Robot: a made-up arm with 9 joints. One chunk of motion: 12 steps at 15 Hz.
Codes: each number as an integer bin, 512 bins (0 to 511) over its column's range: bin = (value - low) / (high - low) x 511, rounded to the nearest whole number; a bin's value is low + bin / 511 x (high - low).
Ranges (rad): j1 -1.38..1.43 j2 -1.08..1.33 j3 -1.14..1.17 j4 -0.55..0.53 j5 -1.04..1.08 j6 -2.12..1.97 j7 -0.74..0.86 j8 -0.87..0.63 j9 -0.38..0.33
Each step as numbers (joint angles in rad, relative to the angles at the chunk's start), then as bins.
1 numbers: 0.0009 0.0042 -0.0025 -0.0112 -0.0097 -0.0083 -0.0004 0.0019 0.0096
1 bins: 251 230 252 255 248 264 236 297 280
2 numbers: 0.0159 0.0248 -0.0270 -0.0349 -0.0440 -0.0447 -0.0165 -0.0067 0.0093
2 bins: 254 234 246 244 240 259 231 294 280
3 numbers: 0.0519 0.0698 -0.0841 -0.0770 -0.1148 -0.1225 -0.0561 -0.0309 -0.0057
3 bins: 260 244 234 224 223 250 218 286 269
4 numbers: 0.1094 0.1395 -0.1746 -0.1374 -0.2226 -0.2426 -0.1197 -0.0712 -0.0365
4 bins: 271 259 214 195 197 235 198 272 247
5 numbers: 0.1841 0.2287 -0.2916 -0.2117 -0.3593 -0.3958 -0.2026 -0.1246 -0.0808
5 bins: 284 277 188 160 164 215 172 254 215
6 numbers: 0.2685 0.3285 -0.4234 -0.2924 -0.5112 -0.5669 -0.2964 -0.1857 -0.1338
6 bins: 300 299 159 122 127 194 142 233 177
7 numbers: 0.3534 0.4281 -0.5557 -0.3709 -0.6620 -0.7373 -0.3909 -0.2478 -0.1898
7 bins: 315 320 129 85 91 173 111 212 137
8 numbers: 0.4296 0.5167 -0.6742 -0.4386 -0.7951 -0.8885 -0.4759 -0.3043 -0.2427
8 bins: 329 339 103 53 59 154 84 193 99
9 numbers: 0.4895 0.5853 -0.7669 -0.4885 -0.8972 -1.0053 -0.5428 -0.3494 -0.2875
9 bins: 340 353 83 29 34 139 63 177 67
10 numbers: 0.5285 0.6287 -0.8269 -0.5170 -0.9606 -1.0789 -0.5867 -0.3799 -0.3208
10 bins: 347 362 69 16 19 130 49 167 43
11 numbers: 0.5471 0.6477 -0.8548 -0.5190 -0.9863 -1.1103 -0.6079 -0.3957 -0.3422
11 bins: 350 366 63 15 13 126 42 162 27
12 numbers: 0.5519 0.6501 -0.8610 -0.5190 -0.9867 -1.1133 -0.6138 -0.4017 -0.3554
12 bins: 351 367 62 15 13 126 40 160 18
